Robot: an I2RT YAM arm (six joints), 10 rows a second.
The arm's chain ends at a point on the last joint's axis. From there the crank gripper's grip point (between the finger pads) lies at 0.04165 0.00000 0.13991 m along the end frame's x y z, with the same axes.
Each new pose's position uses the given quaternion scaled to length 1; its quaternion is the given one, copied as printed.
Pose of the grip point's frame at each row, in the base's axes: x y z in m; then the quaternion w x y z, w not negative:
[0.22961 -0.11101 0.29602 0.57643 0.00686 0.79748 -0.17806]
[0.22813 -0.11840 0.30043 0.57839 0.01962 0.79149 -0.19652]
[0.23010 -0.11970 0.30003 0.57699 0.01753 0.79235 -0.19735]
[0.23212 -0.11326 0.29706 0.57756 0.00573 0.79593 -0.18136]
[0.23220 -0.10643 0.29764 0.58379 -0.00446 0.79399 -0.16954]
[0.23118 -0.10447 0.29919 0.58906 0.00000 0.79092 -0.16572]
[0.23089 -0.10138 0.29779 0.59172 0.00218 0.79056 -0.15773]
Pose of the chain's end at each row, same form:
[0.11529 -0.06208 0.37248 0.57643 0.00686 0.79748 -0.17806]
[0.11486 -0.06353 0.37438 0.57839 0.01962 0.79149 -0.19652]
[0.11703 -0.06479 0.37426 0.57699 0.01753 0.79235 -0.19735]
[0.11764 -0.06360 0.37280 0.57756 0.00573 0.79593 -0.18136]
[0.11554 -0.06095 0.37269 0.58379 -0.00446 0.79399 -0.16954]
[0.11356 -0.05966 0.37313 0.58906 0.00000 0.79092 -0.16572]
[0.11257 -0.05850 0.37176 0.59172 0.00218 0.79056 -0.15773]

